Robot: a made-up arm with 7 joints. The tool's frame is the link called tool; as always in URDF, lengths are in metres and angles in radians. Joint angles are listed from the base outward. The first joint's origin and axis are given. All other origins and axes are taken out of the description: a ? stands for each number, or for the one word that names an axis. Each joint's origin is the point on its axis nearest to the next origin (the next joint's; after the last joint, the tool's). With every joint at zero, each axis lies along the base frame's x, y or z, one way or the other. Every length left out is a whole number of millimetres.
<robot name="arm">
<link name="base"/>
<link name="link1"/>
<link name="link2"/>
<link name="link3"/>
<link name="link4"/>
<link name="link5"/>
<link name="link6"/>
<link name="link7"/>
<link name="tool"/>
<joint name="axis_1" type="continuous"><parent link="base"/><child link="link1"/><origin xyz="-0.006 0.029 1.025"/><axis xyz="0 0 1"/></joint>
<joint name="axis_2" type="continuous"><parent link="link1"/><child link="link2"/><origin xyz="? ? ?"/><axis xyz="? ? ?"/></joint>
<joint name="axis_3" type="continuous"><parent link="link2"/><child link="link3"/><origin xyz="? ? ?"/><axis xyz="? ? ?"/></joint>
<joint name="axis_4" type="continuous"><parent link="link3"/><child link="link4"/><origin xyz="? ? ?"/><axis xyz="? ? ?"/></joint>
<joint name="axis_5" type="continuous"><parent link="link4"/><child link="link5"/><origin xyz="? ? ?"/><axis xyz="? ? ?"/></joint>
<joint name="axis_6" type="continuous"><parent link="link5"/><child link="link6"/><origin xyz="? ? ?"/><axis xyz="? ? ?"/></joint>
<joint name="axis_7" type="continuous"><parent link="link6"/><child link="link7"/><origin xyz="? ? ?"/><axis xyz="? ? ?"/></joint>
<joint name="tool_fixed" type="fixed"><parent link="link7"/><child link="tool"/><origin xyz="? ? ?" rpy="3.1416 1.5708 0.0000"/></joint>
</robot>
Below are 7 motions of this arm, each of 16 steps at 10 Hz.
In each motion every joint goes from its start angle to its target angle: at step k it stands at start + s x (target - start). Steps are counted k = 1, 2, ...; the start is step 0. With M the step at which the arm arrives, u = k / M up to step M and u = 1 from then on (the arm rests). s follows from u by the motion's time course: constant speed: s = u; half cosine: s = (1 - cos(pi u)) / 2; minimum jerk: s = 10 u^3 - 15 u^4 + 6 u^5.
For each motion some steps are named. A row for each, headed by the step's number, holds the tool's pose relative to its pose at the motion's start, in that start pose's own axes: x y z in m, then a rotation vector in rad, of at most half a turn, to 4 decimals.
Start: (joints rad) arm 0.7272 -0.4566 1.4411 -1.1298 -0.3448 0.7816 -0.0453
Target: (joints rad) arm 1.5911 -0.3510 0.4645 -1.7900 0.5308 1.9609 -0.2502
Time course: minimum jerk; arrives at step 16
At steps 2, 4, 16:
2: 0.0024 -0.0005 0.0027 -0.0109 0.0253 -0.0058
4: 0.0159 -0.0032 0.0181 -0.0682 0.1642 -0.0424
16: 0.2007 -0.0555 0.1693 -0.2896 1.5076 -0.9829

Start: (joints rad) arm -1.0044 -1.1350 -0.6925 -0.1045 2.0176 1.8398 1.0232
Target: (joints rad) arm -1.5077 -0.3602 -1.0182 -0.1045 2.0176 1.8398 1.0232
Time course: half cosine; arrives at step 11
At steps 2, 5, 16:
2: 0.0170 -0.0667 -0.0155 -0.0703 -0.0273 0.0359
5: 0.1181 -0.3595 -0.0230 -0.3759 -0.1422 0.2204
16: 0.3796 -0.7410 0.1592 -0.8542 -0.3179 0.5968

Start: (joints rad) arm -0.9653 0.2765 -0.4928 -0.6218 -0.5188 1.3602 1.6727
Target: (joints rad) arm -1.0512 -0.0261 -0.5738 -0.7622 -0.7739 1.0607 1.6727
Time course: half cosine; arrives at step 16
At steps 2, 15, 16:
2: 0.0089 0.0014 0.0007 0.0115 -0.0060 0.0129
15: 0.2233 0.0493 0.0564 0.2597 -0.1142 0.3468
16: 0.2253 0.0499 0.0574 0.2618 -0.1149 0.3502

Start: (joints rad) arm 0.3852 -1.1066 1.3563 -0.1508 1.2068 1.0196 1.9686
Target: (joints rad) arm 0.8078 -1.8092 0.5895 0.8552 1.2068 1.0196 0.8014
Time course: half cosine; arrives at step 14
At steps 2, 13, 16:
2: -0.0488 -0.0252 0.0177 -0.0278 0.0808 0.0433
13: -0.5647 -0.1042 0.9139 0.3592 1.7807 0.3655
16: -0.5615 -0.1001 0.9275 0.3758 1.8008 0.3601

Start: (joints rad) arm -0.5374 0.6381 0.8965 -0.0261 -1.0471 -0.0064 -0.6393
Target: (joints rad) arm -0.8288 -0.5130 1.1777 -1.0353 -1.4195 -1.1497 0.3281
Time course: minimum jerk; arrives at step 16
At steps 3, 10, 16:
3: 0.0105 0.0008 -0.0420 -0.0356 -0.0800 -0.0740
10: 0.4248 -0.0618 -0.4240 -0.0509 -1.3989 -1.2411
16: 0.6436 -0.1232 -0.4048 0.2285 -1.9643 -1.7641

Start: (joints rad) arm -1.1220 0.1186 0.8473 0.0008 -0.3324 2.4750 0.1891
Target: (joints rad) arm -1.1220 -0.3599 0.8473 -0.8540 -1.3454 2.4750 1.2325
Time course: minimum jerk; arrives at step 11
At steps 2, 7, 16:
2: -0.0076 0.0076 -0.0004 -0.0246 0.0121 -0.0001
7: -0.1310 0.0563 0.0482 -0.3650 -0.0768 0.1068
16: -0.1628 0.0466 0.0853 -0.4167 -0.2162 0.1835

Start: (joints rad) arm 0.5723 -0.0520 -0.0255 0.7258 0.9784 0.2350 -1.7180
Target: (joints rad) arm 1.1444 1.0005 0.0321 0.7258 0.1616 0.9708 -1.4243
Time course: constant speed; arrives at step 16
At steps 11, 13, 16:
11: -0.4123 -0.1571 0.4973 0.9142 0.1194 0.4213
13: -0.4181 -0.2356 0.6030 1.1172 0.1890 0.4481
16: -0.3787 -0.3715 0.7473 1.4318 0.3080 0.4551

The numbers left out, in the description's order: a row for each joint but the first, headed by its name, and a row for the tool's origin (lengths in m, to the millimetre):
axis_2: xyz -0.013 -0.137 0.000, axis 0 -1 0
axis_3: xyz 0.018 0.000 0.463, axis 0 0 1
axis_4: xyz 0.030 0.051 0.000, axis 0 1 0
axis_5: xyz 0.008 0.000 0.404, axis 0 0 1
axis_6: xyz 0.016 -0.148 0.000, axis 0 -1 0
axis_7: xyz 0.020 0.000 0.116, axis 1 0 0
tool: xyz 0.000 -0.009 -0.012

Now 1 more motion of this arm.
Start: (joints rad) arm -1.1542 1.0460 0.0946 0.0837 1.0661 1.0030 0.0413
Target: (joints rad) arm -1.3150 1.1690 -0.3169 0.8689 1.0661 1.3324 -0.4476
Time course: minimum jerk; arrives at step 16
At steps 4, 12, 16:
4: 0.0130 0.0187 0.0016 0.0758 -0.0062 0.0656
12: 0.0442 0.1256 0.1308 0.6835 -0.0465 0.6125
16: 0.0418 0.1296 0.1593 0.7671 -0.0524 0.6849

